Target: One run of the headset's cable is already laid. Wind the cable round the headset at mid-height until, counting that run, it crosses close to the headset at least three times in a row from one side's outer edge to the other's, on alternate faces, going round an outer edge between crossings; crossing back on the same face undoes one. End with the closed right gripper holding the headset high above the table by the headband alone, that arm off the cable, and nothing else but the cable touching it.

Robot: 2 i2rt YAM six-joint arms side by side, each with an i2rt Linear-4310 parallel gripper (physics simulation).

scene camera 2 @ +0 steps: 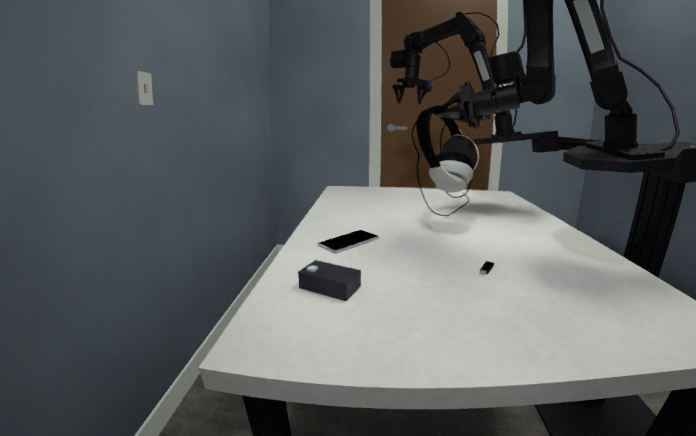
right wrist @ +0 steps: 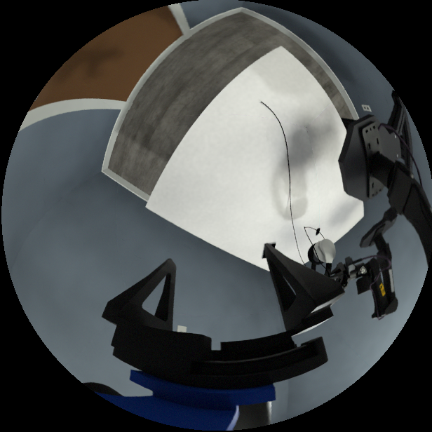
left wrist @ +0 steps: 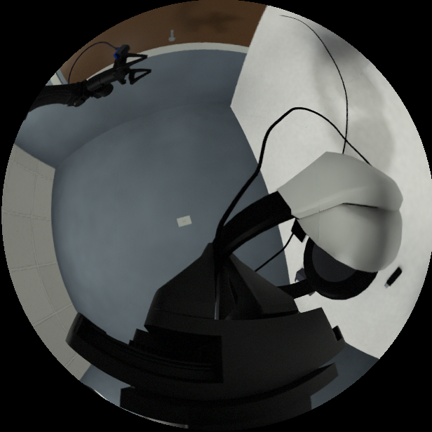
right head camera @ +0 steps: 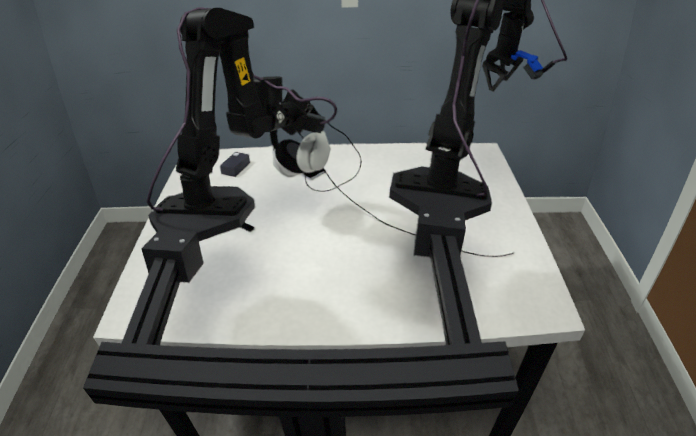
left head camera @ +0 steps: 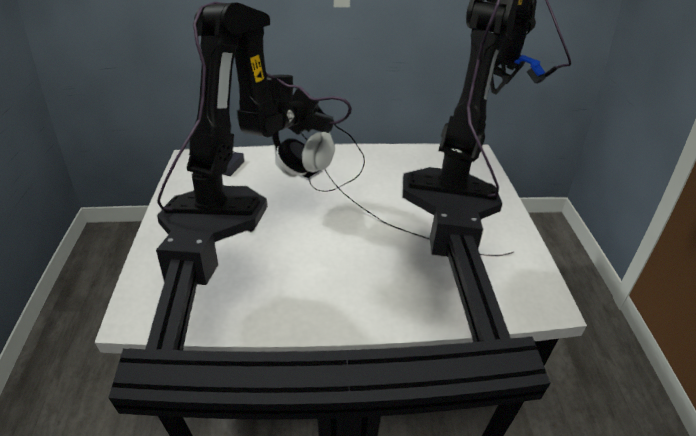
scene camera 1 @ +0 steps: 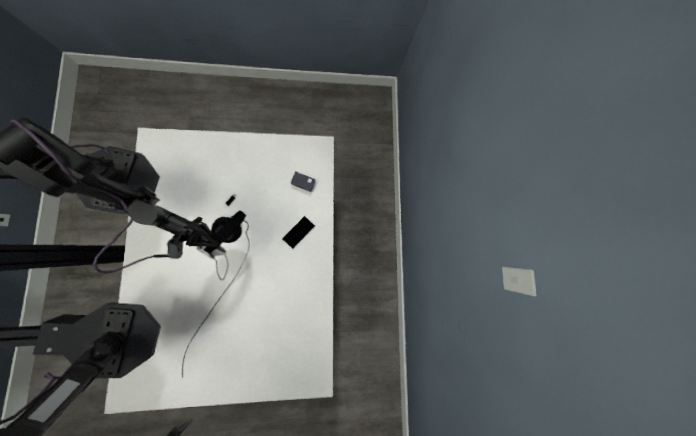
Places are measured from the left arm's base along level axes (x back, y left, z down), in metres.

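Where they show: left gripper, fingertip midpoint: (scene camera 2: pixel 436 113) (right head camera: pixel 311 106) (left head camera: pixel 315 106) (scene camera 1: pixel 218 244); right gripper, fingertip midpoint: (scene camera 2: pixel 408 103) (right head camera: pixel 498 85) (left head camera: pixel 499 88) (scene camera 1: pixel 204 432); left arm's base at its link origin: (scene camera 2: pixel 620 151) (right head camera: pixel 200 206) (left head camera: pixel 211 206) (scene camera 1: pixel 115 179); right arm's base at its link origin: (scene camera 2: pixel 505 135) (right head camera: pixel 441 187) (left head camera: pixel 452 187) (scene camera 1: pixel 113 341).
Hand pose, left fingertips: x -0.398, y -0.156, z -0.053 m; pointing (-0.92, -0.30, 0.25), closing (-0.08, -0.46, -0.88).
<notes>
Things, the pixels of their top centre, and the offset from my left fingertips. "pt": a spot on its surface instead. Level surfaces: height alone.
- headset at its top centre: (scene camera 2: pixel 447 105) (left head camera: pixel 299 103) (right head camera: pixel 293 104) (scene camera 1: pixel 211 230) dx +0.024, dy +0.040, dz -0.018 m
- cable at a spot on its surface: (scene camera 1: pixel 183 359) pt dx +0.161, dy -0.508, dz +0.326 m
- black phone at its top centre: (scene camera 2: pixel 349 239) (right head camera: pixel 303 166) (scene camera 1: pixel 298 232) dx -0.204, dy +0.097, dz +0.321 m
- dark box at its top centre: (scene camera 2: pixel 329 268) (left head camera: pixel 229 157) (right head camera: pixel 234 158) (scene camera 1: pixel 302 180) dx -0.180, dy +0.336, dz +0.288 m
- white table at its surface level: dz +0.329 m
- small black USB stick at its top centre: (scene camera 2: pixel 486 266) (right head camera: pixel 244 224) (scene camera 1: pixel 230 199) dx +0.128, dy +0.193, dz +0.320 m
My left gripper (left wrist: pixel 215 248) (scene camera 2: pixel 442 110) is shut on the black headband of the headset. The headset (left head camera: pixel 318 152) (right head camera: pixel 313 153) (scene camera 2: pixel 450 174) (left wrist: pixel 345 200) hangs above the table, its white ear cups down. The cable (left wrist: pixel 347 100) (scene camera 1: pixel 183 359) trails across the tabletop from the headset. In the left wrist view, one loop arches from the fingertips to behind the near cup, and a thin run shows between the headband's sides. Whether the fingers pinch the cable, and its crossings on the hidden faces, I cannot tell. My right gripper (right wrist: pixel 216 256) (scene camera 2: pixel 409 101) is open and empty, raised high away from the headset.
A black phone (scene camera 1: pixel 298 232) (scene camera 2: pixel 348 240) and a dark box (scene camera 1: pixel 303 181) (scene camera 2: pixel 328 279) (right head camera: pixel 235 164) lie on the white table (scene camera 2: pixel 410 333). A small black USB stick (scene camera 1: pixel 230 199) (scene camera 2: pixel 486 267) lies near the headset. Both arm bases stand at the front.
</notes>
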